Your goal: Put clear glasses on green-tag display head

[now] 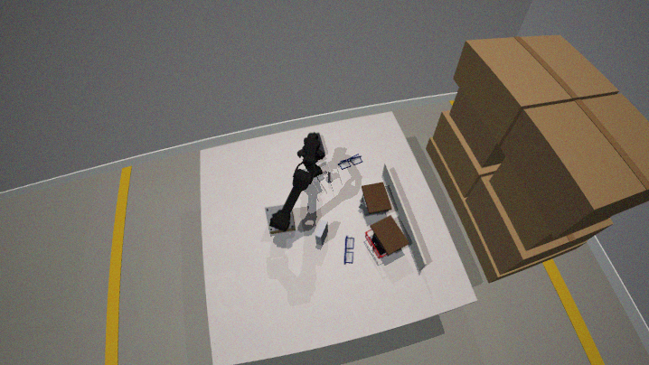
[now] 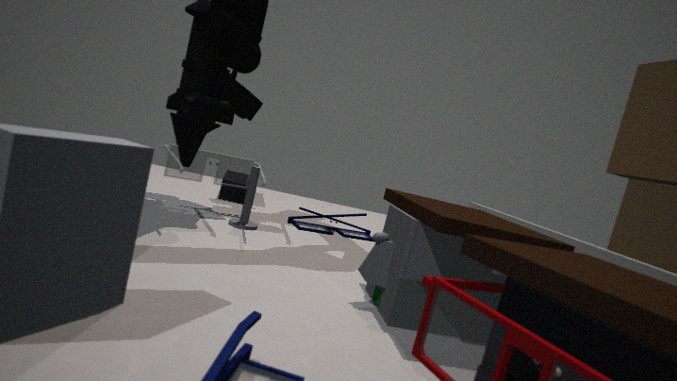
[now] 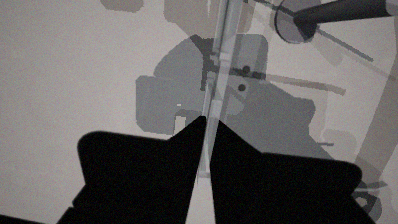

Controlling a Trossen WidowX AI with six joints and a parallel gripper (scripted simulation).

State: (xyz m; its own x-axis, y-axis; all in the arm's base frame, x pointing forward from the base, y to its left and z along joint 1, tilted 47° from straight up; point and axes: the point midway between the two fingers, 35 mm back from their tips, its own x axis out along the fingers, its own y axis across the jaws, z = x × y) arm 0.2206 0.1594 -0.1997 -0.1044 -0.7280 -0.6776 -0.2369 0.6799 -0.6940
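The small post is 90 mm ahead of my gripper tip, 50 mm to the right of it and 40 mm below it. Also, from my gripper tip: black box: 210 mm to the left, 90 mm ahead, 40 mm below; then grey block: 380 mm to the right, 40 mm behind; then grey display head: 280 mm to the right, 250 mm ahead.
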